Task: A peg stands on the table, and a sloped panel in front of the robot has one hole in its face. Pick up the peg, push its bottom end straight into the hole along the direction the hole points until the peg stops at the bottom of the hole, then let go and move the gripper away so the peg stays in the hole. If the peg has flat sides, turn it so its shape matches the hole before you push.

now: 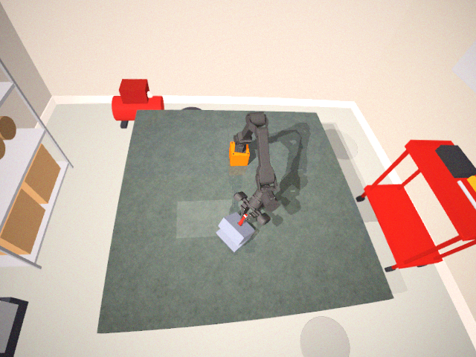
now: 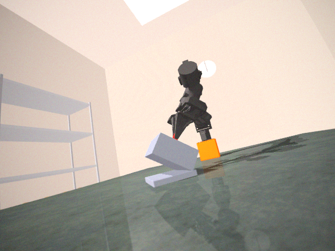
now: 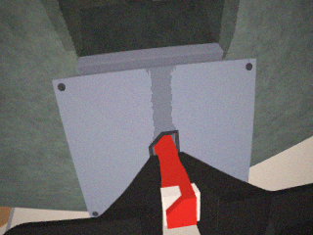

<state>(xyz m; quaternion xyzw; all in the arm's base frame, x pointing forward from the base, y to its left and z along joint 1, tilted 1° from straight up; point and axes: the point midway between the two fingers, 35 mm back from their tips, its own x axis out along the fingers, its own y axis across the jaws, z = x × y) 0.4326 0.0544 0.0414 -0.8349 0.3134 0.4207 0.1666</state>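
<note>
Now: the grey sloped panel 4 cm below my gripper tip, 2 cm to the right of it and 2 cm ahead of it. Round my gripper tip: red peg: 2 cm above, 1 cm to the left, 1 cm behind.
</note>
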